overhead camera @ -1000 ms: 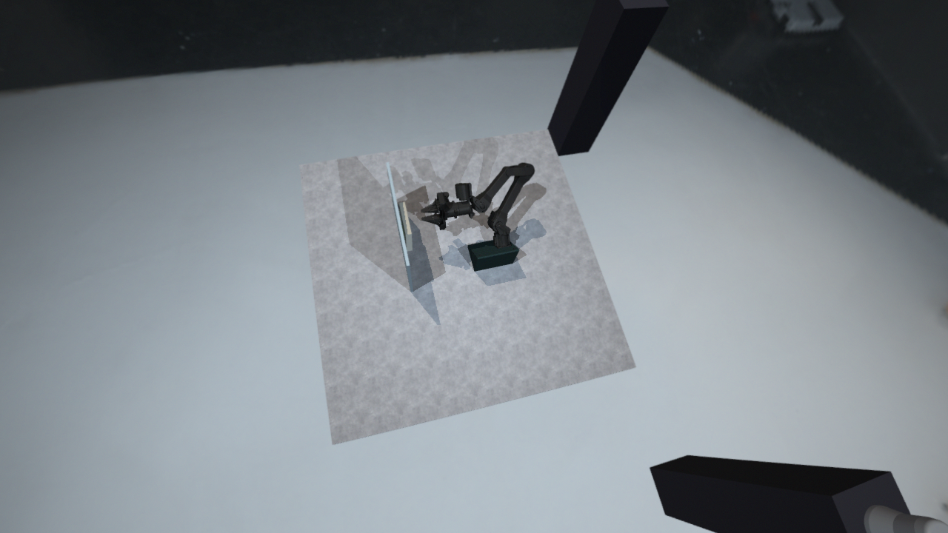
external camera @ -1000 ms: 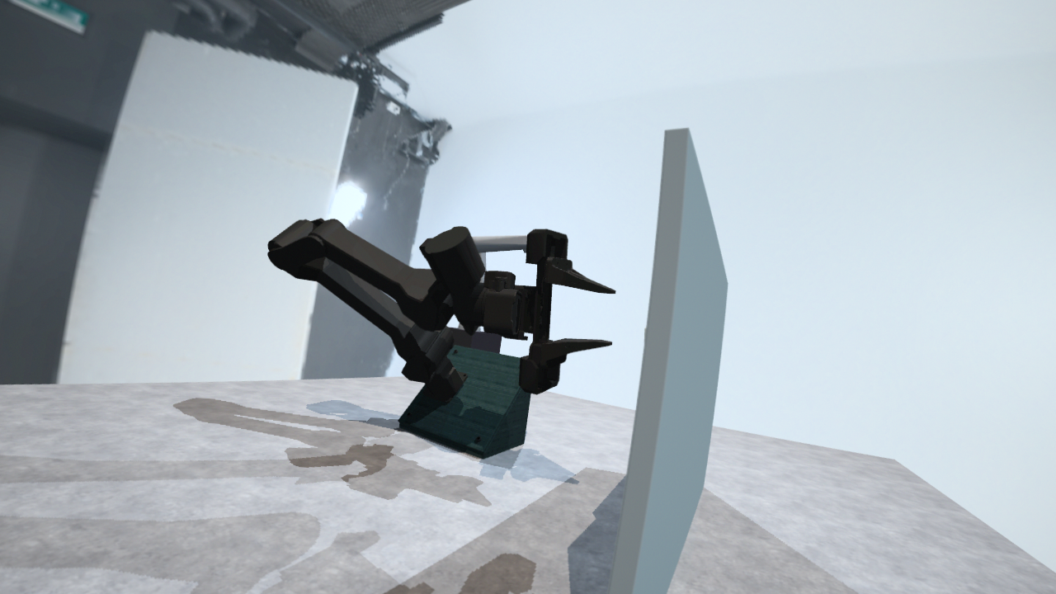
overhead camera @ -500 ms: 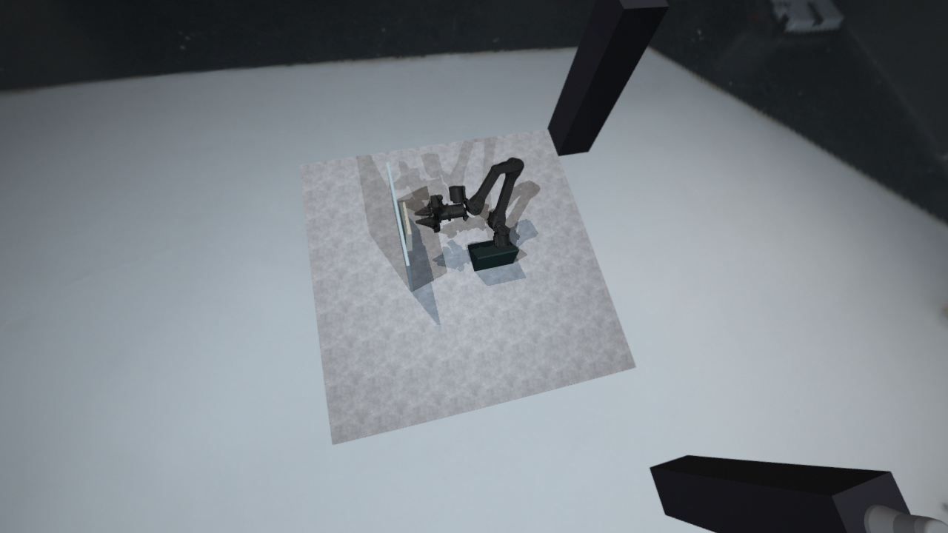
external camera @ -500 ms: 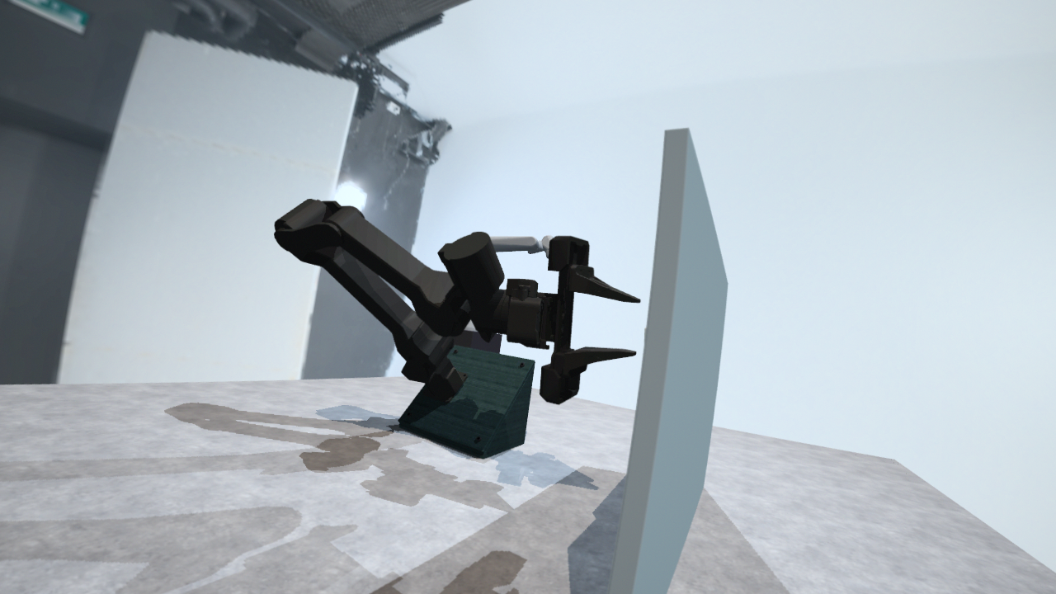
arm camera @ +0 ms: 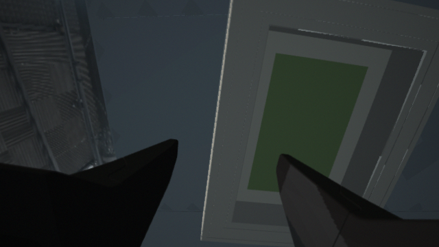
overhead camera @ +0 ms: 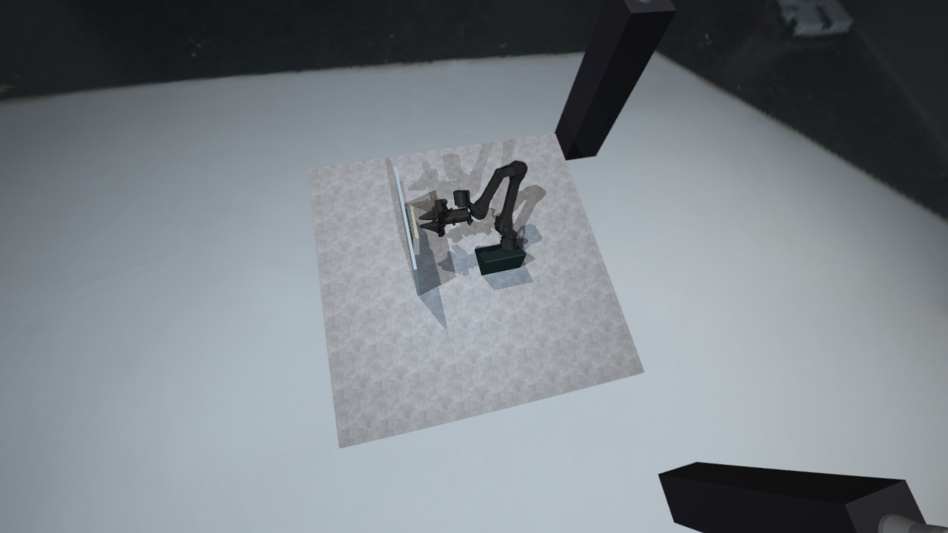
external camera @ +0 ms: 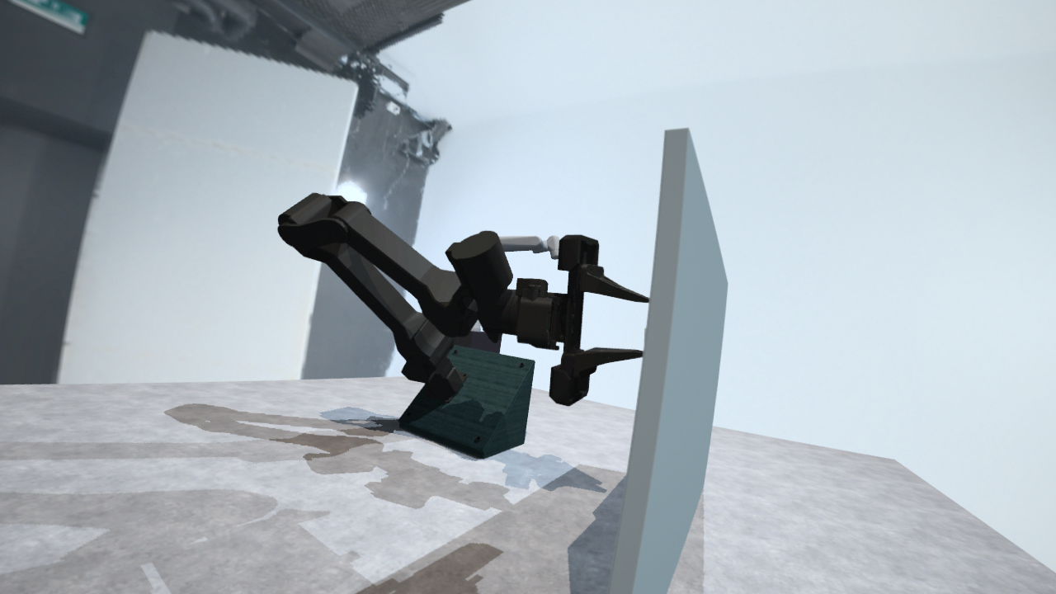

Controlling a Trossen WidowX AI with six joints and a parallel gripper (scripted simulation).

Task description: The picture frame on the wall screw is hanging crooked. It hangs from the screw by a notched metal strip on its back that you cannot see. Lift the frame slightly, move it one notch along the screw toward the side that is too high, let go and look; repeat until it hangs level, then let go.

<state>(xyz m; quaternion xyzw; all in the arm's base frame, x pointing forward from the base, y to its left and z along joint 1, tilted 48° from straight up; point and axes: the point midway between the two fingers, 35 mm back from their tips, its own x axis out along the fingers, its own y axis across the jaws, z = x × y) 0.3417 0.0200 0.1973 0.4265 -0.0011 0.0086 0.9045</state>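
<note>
The picture frame lies 5 cm below my gripper tip, 4 cm ahead of it and 1 cm to the left of it. The rest, counted from my gripper tip: grey-blue wall panel: 7 cm below, 5 cm ahead, 1 cm to the left.
</note>
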